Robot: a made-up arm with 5 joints. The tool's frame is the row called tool.
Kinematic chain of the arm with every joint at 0, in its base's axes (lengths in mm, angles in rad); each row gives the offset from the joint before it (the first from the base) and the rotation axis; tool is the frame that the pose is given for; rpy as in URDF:
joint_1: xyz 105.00 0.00 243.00 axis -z
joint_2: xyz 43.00 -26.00 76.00 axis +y
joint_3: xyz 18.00 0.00 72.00 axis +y
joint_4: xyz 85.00 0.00 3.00 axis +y
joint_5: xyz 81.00 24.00 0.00 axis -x
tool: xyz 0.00 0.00 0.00 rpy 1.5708 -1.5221 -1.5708
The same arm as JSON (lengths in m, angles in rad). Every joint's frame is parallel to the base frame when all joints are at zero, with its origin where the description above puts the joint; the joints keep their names.
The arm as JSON. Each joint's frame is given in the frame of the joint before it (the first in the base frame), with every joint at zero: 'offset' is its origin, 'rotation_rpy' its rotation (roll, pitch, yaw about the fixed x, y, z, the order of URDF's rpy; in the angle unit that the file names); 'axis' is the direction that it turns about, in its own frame. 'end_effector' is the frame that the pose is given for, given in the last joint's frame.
{"length_unit": "m", "angle_unit": "rad", "chain": [{"id": "joint_1", "offset": [0.105, 0.0, 0.243], "rotation_rpy": [0.0, 0.0, 0.0], "axis": [0.0, 0.0, -1.0]}, {"id": "joint_2", "offset": [0.043, -0.026, 0.076], "rotation_rpy": [0.0, 0.0, 0.0], "axis": [0.0, 1.0, 0.0]}, {"id": "joint_3", "offset": [0.018, 0.0, 0.072], "rotation_rpy": [0.0, 0.0, 0.0], "axis": [0.0, 1.0, 0.0]}, {"id": "joint_4", "offset": [0.085, 0.0, 0.003], "rotation_rpy": [0.0, 0.0, 0.0], "axis": [0.0, 1.0, 0.0]}, {"id": "joint_5", "offset": [0.081, 0.024, 0.0], "rotation_rpy": [0.0, 0.0, 0.0], "axis": [-1.0, 0.0, 0.0]}], "end_effector": {"offset": [0.0, 0.0, 0.0], "rotation_rpy": [1.5708, -1.5221, -1.5708]}}
